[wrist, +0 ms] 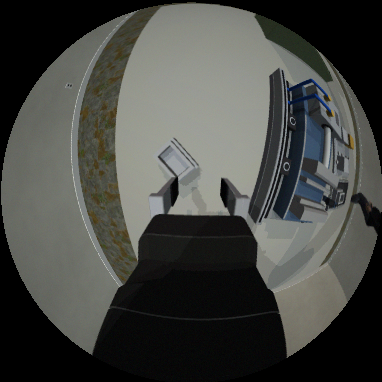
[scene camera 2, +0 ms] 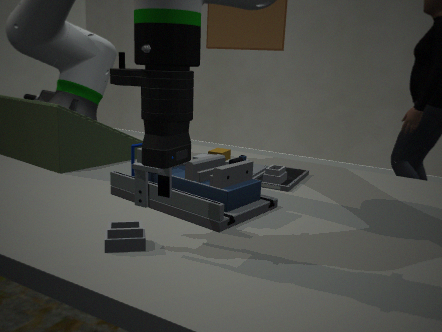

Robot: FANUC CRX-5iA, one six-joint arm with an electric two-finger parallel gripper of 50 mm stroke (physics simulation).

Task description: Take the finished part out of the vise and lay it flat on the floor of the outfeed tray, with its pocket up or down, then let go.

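Frame: origin at the arm's base, x ahead, y left, z up, level; metres.
Where they show: gripper, fingertip midpoint: (wrist: 199, 185) (scene camera 2: 153, 200); arm's base, origin of the base link: (scene camera 2: 70, 118).
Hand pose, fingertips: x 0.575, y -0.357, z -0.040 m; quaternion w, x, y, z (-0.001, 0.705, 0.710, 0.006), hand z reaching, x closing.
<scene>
Each offset is from my fingertips to the top centre of the thing. "pt": to the spot under its first point.
A vise {dx -0.064, dy +0.213, dz +0.030 m} (scene camera 2: 245, 195) (wrist: 287, 197) with a blue body and grey jaws stands on the table; no part is visible between its jaws. A grey stepped part {dx -0.025, dy -0.037, dz -0.034 m} (scene camera 2: 125, 242) (wrist: 176, 159) with a rectangular pocket lies loose on the table, in front of the vise in the scene view. Another stepped part {dx +0.025, dy +0.450, dz -0.028 m} (scene camera 2: 275, 174) stands in the dark tray {pt dx +0.073, dy +0.488, dz -0.061 m} (scene camera 2: 298, 180) beyond the vise. My gripper (scene camera 2: 153, 192) (wrist: 199, 185) is open and empty, pointing down at the vise's near side. In the wrist view the loose part lies beyond my left finger, outside the grasp.
A long grey rail {dx -0.079, dy +0.126, dz -0.019 m} (scene camera 2: 200, 212) (wrist: 274, 135) runs along the vise's near side. Blue hoses {pt dx -0.182, dy +0.167, dz +0.018 m} (scene camera 2: 133, 155) (wrist: 310, 100) rise at its far end. A yellow block {dx -0.175, dy +0.527, dz -0.025 m} (scene camera 2: 220, 151) is behind it. A green pedestal (scene camera 2: 30, 132) stands at the left, and a person (scene camera 2: 425, 105) at the right.
</scene>
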